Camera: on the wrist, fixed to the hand. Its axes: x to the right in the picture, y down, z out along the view.
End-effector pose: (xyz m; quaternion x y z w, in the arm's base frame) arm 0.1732 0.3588 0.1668 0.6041 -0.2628 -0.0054 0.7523
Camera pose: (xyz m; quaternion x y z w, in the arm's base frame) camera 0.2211 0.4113 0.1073 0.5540 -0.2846 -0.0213 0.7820
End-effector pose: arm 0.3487 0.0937 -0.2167 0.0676 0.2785 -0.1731 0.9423
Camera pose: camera 0.2921 0.0590 -0.2814 0.0120 0.2698 -0.1437 0.9520
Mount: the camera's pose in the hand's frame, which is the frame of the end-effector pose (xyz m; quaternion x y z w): 0.0010 -0.0549 -0.0747 -0.0597 -0.0185 0.0145 0.9979
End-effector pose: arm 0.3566 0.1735 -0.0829 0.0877 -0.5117 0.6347 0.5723
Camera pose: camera 0.4365 0.2203 -0.0865 0.0577 -0.5604 0.6095 0.5577
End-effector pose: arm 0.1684 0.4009 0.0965 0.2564 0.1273 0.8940 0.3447
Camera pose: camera 0.1572 0.4379 0.0122 0.2537 0.0636 0.9000 0.3487
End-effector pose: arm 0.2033 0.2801 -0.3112 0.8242 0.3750 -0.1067 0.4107
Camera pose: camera 0.1554 0.3581 -0.2967 0.8014 0.3610 -0.0934 0.4675
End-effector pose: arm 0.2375 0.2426 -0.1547 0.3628 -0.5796 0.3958 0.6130
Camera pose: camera 0.3189 0.2869 -0.1578 0.3244 -0.6186 0.3626 0.6169
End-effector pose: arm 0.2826 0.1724 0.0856 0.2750 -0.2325 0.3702 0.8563
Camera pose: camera 0.3396 0.1894 0.0145 0.2268 -0.2740 0.3629 0.8613
